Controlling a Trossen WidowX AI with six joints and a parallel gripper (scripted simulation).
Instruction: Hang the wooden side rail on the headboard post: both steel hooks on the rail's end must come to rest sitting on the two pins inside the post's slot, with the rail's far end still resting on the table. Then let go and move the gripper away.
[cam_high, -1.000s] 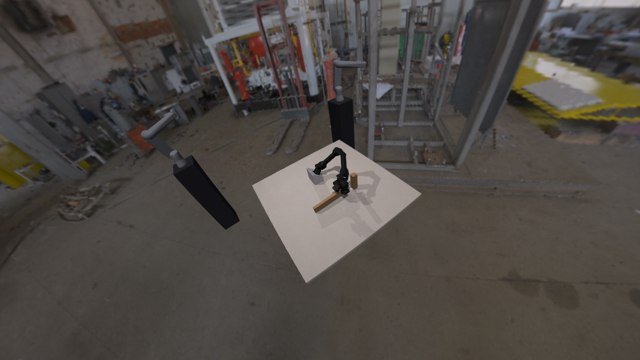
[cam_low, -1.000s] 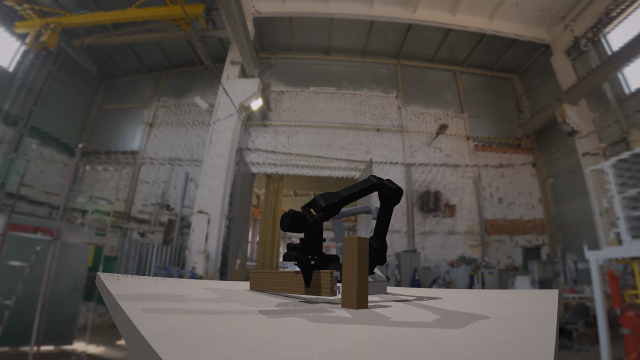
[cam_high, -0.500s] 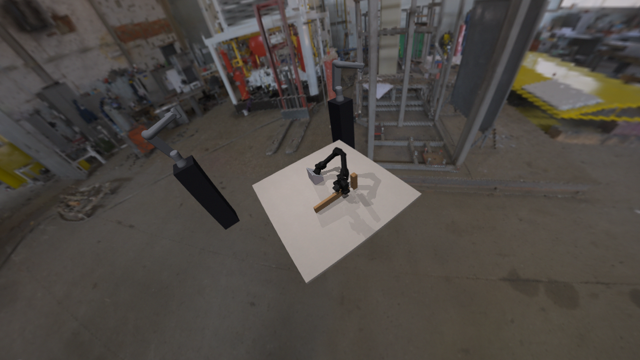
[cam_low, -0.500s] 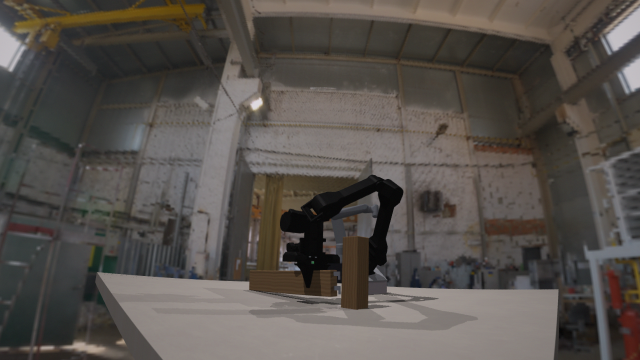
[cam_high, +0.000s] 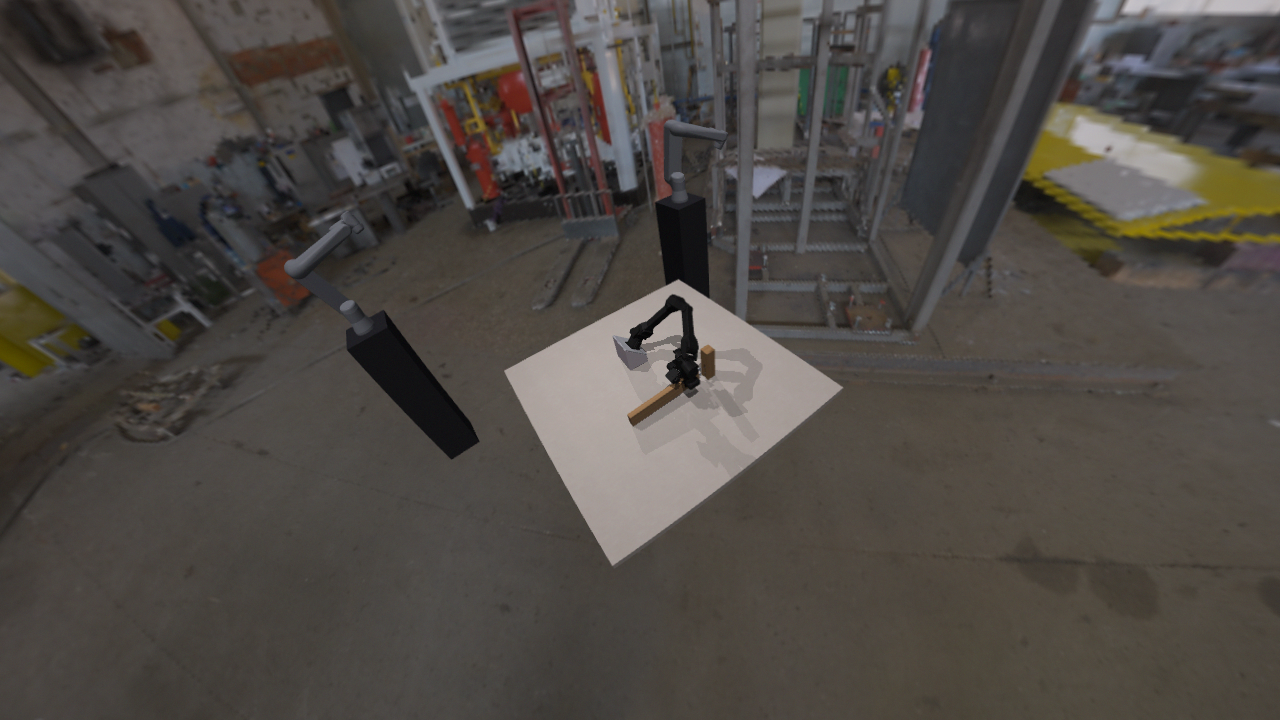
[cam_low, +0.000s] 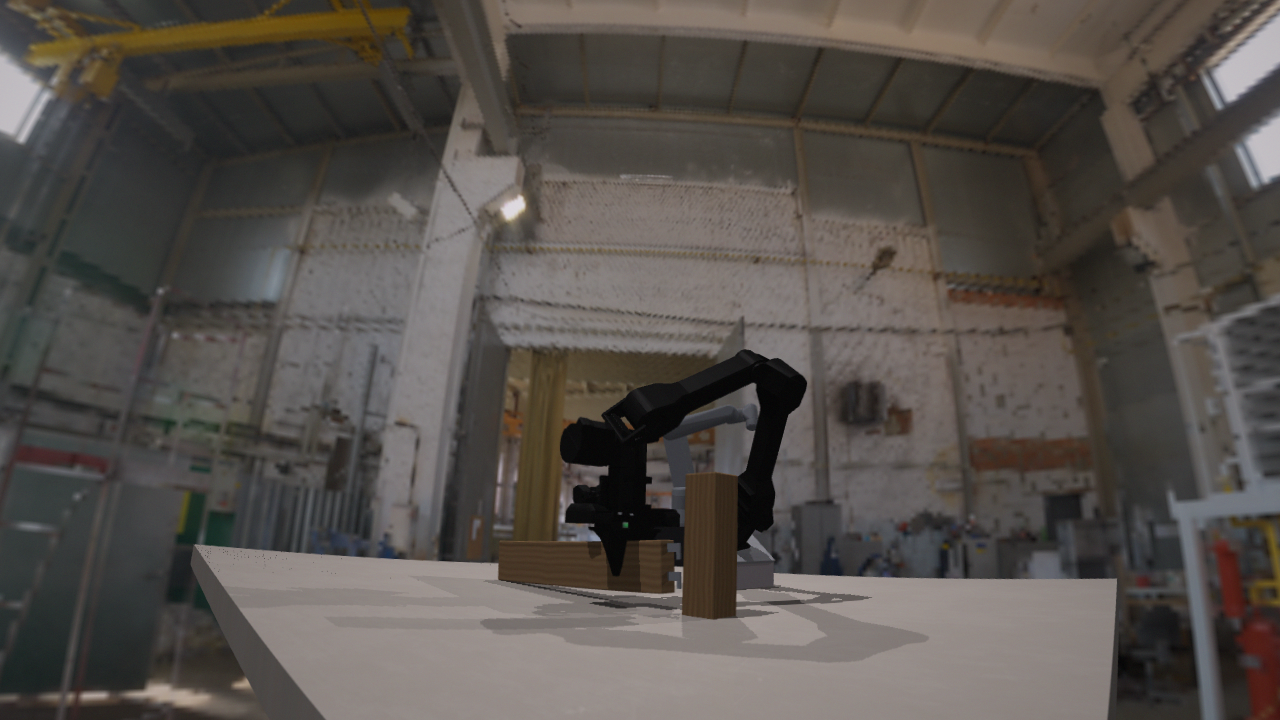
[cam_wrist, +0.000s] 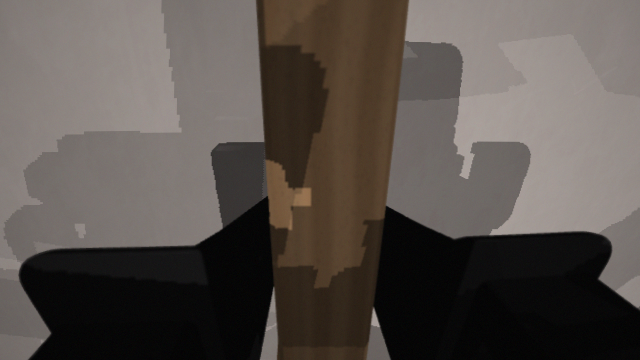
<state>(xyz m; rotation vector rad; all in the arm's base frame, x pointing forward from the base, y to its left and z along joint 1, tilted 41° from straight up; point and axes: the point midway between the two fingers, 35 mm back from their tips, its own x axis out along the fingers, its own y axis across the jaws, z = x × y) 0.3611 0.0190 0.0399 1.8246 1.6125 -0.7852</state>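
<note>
Right now the headboard post is 15 cm to the left of my gripper tip, 4 cm above it and 1 cm ahead of it.
</note>
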